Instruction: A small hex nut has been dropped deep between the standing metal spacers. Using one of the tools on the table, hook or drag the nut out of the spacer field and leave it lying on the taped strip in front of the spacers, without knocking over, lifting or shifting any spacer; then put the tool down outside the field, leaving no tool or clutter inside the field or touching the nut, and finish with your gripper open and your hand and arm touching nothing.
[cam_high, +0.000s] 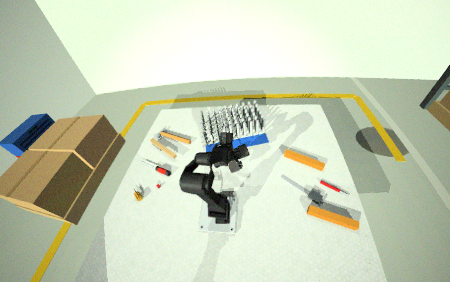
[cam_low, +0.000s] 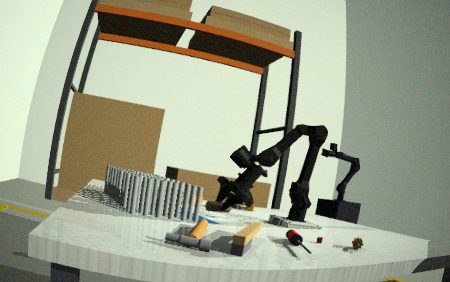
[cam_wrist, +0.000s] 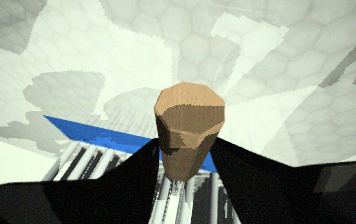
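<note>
Right now my gripper tip is 13 cm short of the blue taped strip, 2 cm to the left of it and 4 cm above it. Round my gripper tip: tiny red piece 16 cm behind, 42 cm to the left, 3 cm below; red screwdriver 23 cm behind, 51 cm to the right, 3 cm below; tool with thin metal rod 10 cm ahead, 2 cm to the left, 1 cm below.
</note>
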